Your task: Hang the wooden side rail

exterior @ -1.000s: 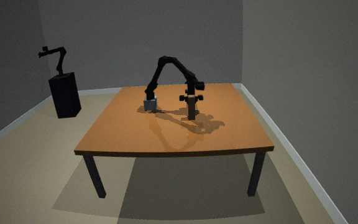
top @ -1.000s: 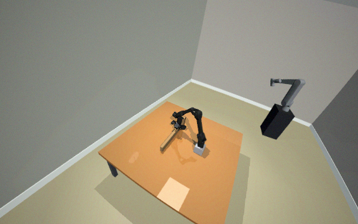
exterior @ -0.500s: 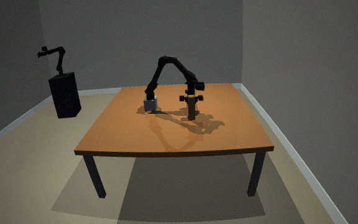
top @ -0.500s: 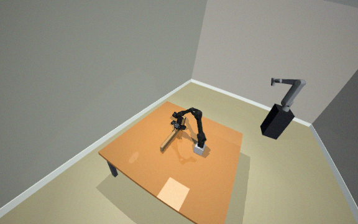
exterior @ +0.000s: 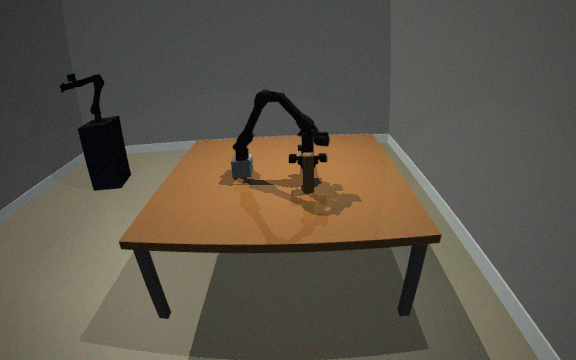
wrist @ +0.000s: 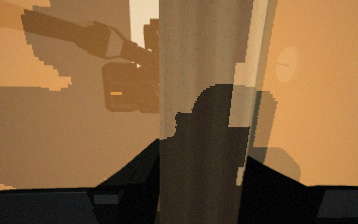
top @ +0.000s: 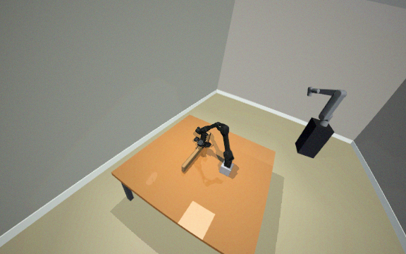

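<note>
Right now the headboard post is 110 mm to the right of my gripper tip, 50 mm above it and 20 mm behind it.
</note>
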